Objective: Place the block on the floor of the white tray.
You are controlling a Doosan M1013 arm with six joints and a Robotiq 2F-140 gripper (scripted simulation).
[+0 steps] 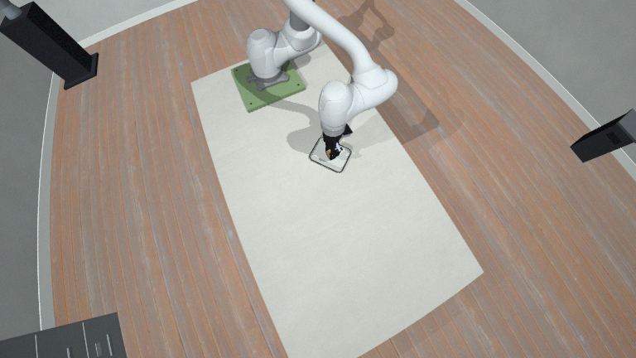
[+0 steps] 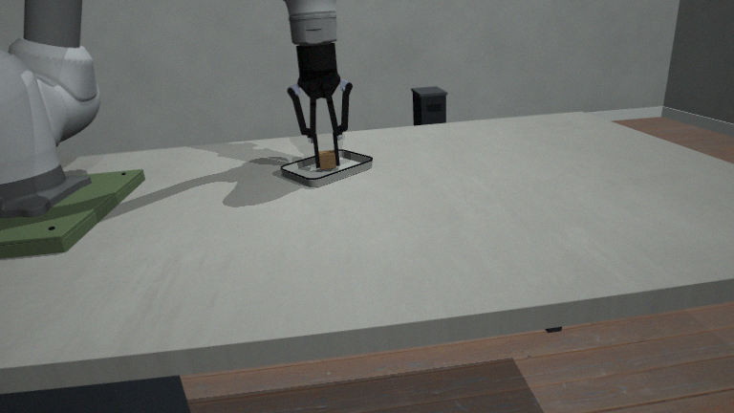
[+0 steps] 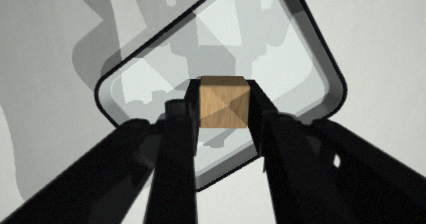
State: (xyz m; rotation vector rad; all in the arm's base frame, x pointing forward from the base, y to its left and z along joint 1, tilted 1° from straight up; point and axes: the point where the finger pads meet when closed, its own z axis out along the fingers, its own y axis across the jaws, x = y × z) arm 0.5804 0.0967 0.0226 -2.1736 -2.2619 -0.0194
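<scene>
Now: hand 30 mm above the white tray. Also, from my hand: wooden block (20 mm below).
</scene>
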